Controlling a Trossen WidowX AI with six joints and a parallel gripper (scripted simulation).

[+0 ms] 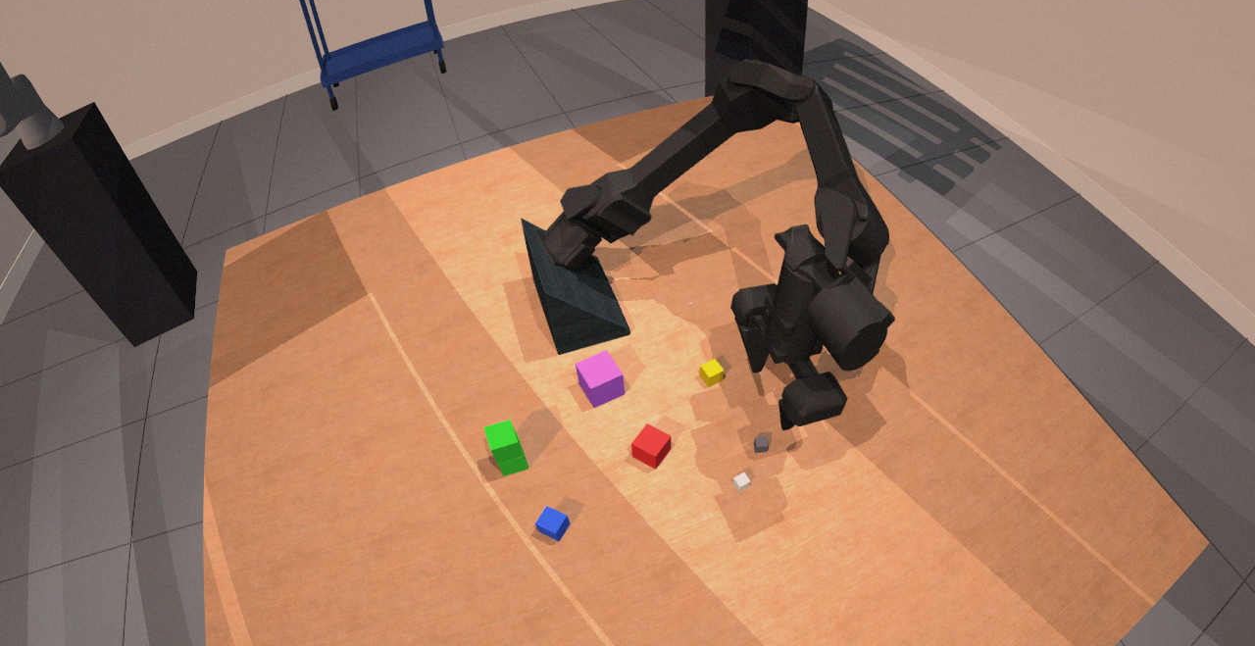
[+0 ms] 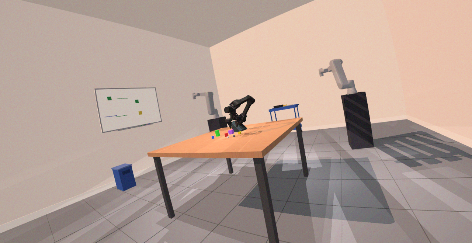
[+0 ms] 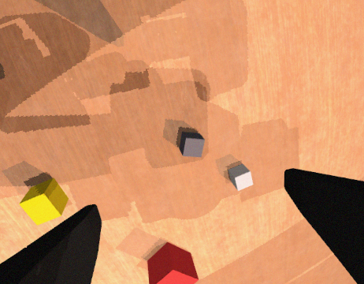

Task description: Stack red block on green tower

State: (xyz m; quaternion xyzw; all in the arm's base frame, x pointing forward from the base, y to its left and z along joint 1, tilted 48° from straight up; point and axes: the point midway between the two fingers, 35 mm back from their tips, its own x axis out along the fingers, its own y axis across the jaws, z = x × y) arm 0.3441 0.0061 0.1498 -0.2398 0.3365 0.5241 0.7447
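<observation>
Now: the red block 13 cm to the right of my gripper tip, 7 cm below it and 5 cm behind it. From my gripper tip the other things lie so: yellow block (11 cm behind, 7 cm below, 1 cm to the right); then small white block (8 cm below, 6 cm to the right, 5 cm ahead); then small grey block (8 cm below, 1 cm to the right, 1 cm ahead).
</observation>
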